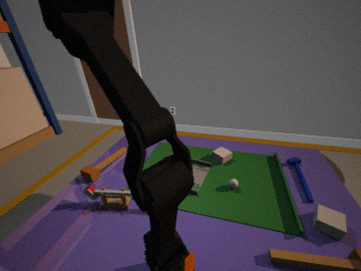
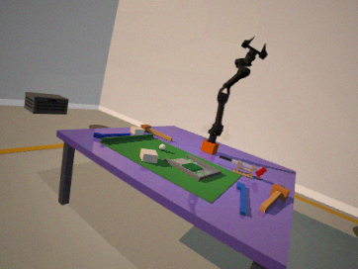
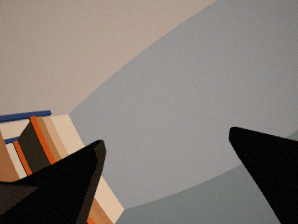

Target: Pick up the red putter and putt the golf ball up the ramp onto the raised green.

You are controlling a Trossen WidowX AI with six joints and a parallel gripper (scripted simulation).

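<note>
Now: the wooden rack 27 cm ahead of my gripper tip, 16 cm to the left of it and 84 cm below it. From my gripper tip the other things lie so: green wall: 40 cm ahead, 60 cm to the right, 87 cm below; golf ball: 38 cm ahead, 36 cm to the right, 86 cm below; green mat: 47 cm ahead, 25 cm to the right, 88 cm below.
</note>
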